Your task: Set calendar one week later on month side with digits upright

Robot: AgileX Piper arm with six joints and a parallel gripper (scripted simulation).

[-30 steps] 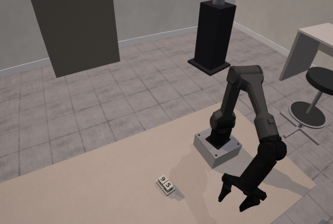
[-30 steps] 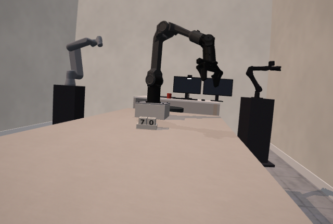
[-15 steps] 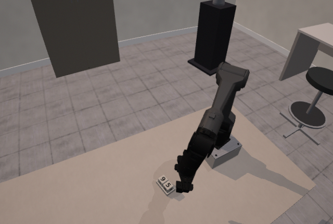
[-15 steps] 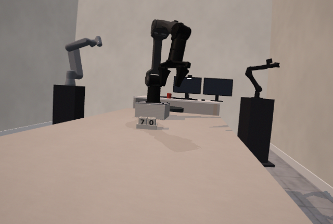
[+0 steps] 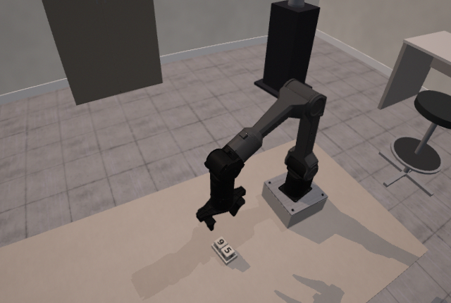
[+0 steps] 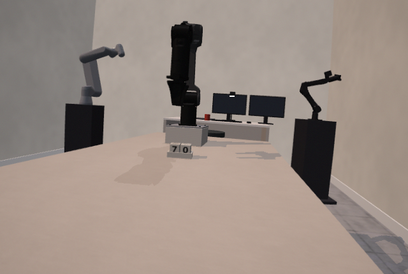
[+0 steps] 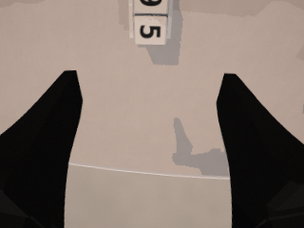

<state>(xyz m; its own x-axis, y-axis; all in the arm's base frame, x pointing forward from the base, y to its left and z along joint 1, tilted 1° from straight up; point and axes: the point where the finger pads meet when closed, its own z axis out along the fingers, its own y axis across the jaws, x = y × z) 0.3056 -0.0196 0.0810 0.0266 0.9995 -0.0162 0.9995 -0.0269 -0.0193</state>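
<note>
Now: the white number cube 140 mm below my hand. The rest, counted from my hand: tray (160 mm below, 20 mm to the left).
</note>
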